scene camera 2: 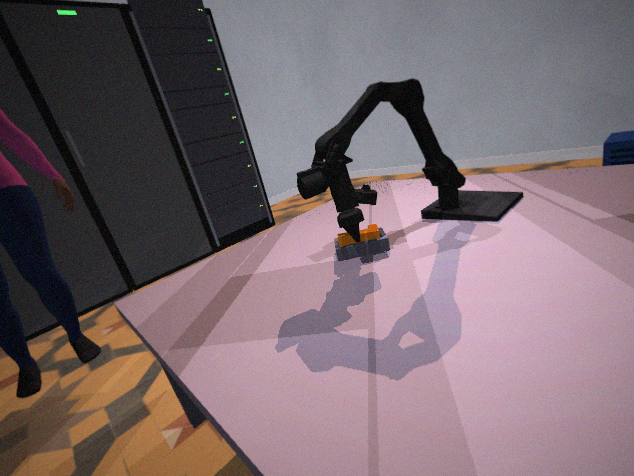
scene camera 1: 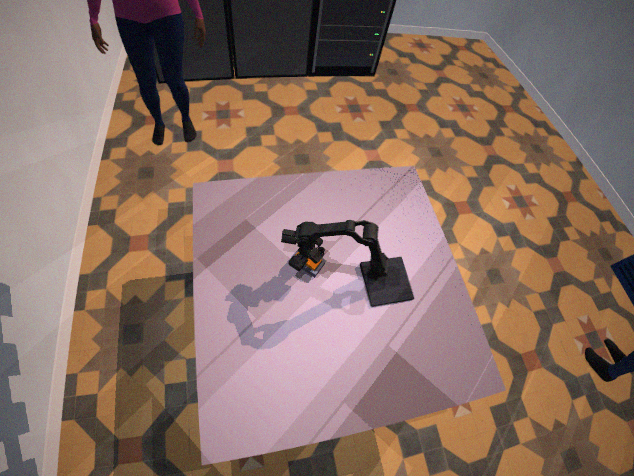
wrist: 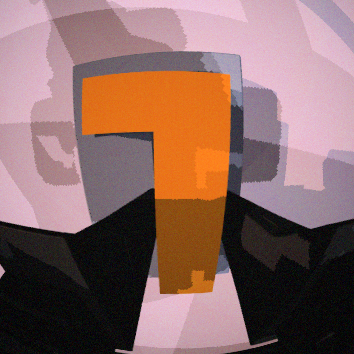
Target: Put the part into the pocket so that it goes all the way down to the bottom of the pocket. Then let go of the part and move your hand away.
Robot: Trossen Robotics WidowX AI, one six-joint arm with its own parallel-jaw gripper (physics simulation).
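Seen in the pictures: gripper, between the fingertips: (scene camera 2: 358, 239) (scene camera 1: 305, 261) (wrist: 186, 195); arm's base, origin of its link: (scene camera 2: 448, 204) (scene camera 1: 376, 271).
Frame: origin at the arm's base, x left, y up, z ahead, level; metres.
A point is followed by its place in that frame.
An orange L-shaped part (scene camera 1: 313, 263) @[x -0.124, y 0.033, z 0.283 m] (scene camera 2: 370, 233) @[x -0.117, y 0.029, z 0.300 m] (wrist: 192, 165) @[x -0.137, y 0.033, z 0.295 m] is between the fingers of my gripper (scene camera 1: 307, 258) @[x -0.155, y 0.013, z 0.307 m] (scene camera 2: 356, 238) @[x -0.155, y 0.013, z 0.307 m] (wrist: 186, 195) @[x -0.155, y 0.013, z 0.307 m], which is shut on its long arm. The part is at the grey block (scene camera 1: 315, 272) @[x -0.087, y 0.012, z 0.285 m] (scene camera 2: 362, 250) @[x -0.134, y -0.008, z 0.330 m] (wrist: 117, 172) @[x -0.164, y 0.012, z 0.269 m] that has the pocket. In scene camera 2 its upper portion stands out above the block's rim. In the wrist view its outline lies mostly within the block's, and the end of its long arm shows past the block's near edge. The part hides the pocket, so its depth in it cannot be told.
The arm's black base plate (scene camera 1: 390, 289) @[x 0.104, y -0.006, z -0.023 m] (scene camera 2: 473, 205) @[x 0.072, y -0.005, z 0.009 m] stands on the pink table (scene camera 1: 286, 389) @[x 0.337, y -0.023, z 0.574 m] (scene camera 2: 537, 333) @[x 0.252, y -0.024, z 0.541 m], to the right of the block in both scene views. Dark cabinets (scene camera 1: 271, 38) (scene camera 2: 92, 128) and a person (scene camera 1: 163, 56) (scene camera 2: 30, 240) are beyond the table.
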